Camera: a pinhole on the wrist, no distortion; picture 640 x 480 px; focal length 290.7 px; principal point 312.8 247.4 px. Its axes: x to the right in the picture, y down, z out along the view. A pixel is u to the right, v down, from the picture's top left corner.
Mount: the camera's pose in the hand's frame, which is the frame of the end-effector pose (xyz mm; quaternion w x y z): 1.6 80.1 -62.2 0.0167 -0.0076 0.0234 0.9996
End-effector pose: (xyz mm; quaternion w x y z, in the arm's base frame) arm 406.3 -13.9 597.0 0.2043 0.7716 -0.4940 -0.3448
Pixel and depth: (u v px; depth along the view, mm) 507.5 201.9 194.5
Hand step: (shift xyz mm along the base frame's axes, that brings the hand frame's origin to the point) -207.1 67.9 37.1
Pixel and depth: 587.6 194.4 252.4
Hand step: -291.1 158.0 49.7
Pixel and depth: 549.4 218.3 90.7
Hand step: -99.3 25.7 68.9
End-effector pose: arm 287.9 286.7 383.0 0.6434 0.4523 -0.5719 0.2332
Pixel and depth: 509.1 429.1 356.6
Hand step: -121.2 -257.1 -294.5
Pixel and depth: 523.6 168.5 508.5
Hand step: -522.7 -165.1 -297.3
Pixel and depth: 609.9 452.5 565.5
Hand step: -187.7 -436.1 -684.2
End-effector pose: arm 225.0 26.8 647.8 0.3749 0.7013 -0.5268 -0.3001
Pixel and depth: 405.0 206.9 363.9
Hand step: -351.4 25.9 -29.3
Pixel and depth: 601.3 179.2 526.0
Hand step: -631.1 370.3 -21.8
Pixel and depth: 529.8 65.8 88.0
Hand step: -107.4 33.4 108.7
